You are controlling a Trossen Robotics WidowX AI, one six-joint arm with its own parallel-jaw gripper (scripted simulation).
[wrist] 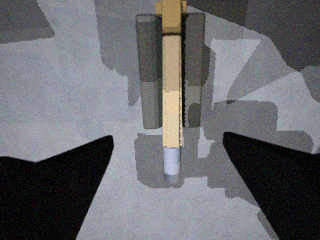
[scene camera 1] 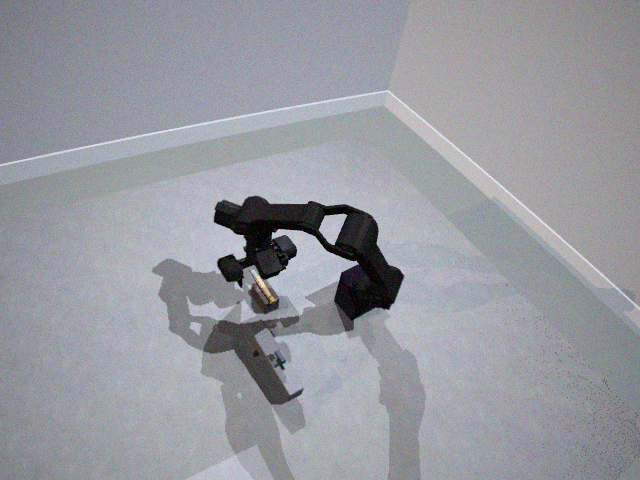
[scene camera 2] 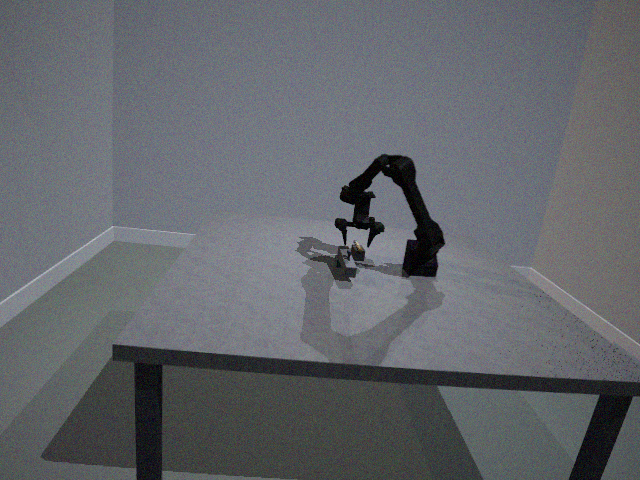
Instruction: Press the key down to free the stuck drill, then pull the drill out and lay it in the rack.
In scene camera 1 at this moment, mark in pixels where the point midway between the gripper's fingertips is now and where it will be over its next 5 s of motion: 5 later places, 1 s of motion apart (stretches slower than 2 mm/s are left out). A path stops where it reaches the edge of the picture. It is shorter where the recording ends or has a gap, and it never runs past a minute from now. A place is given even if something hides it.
My gripper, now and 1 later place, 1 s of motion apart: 256, 279; 239, 221
